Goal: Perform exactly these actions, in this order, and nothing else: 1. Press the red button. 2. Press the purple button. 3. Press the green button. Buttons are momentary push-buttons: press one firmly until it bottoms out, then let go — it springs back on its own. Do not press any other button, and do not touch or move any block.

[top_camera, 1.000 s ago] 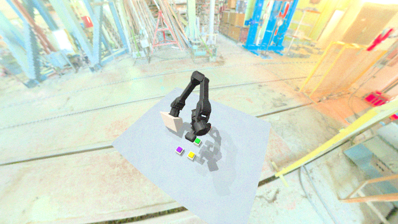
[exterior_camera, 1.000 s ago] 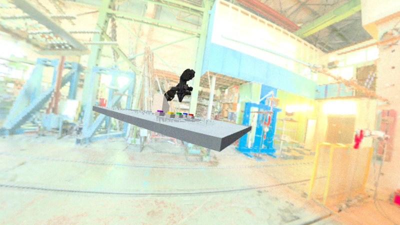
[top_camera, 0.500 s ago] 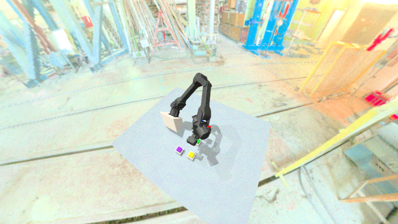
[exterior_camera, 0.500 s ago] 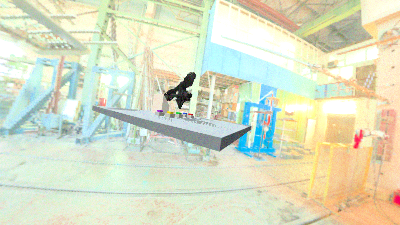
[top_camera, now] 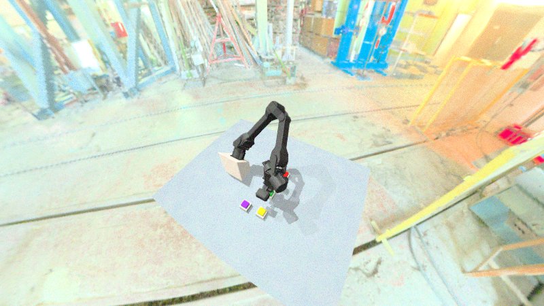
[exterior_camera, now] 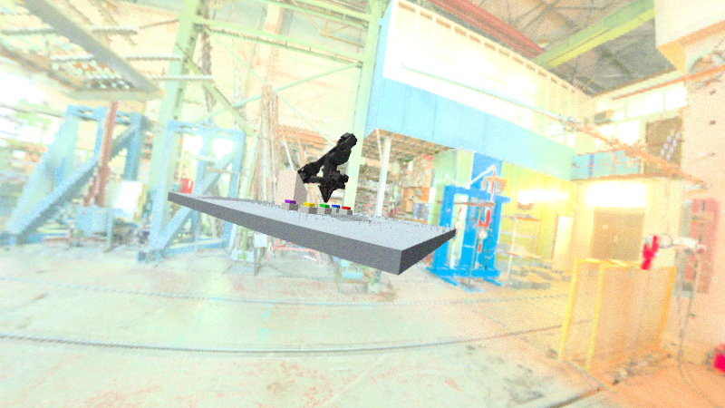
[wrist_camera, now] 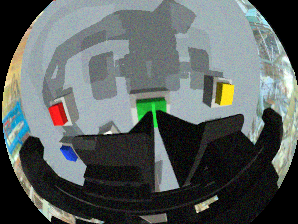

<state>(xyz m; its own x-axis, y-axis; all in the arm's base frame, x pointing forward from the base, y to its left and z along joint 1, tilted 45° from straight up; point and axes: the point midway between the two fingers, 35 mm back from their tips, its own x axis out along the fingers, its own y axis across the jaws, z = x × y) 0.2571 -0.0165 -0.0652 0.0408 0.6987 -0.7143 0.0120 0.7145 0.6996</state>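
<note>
Now: the green button 1 cm below my gripper tip. Also, from my gripper tip: purple button (8 cm behind, 12 cm to the right, 1 cm below); then red button (1 cm ahead, 15 cm to the left, 1 cm below); then yellow button (1 cm ahead, 11 cm to the right, 1 cm below).
</note>
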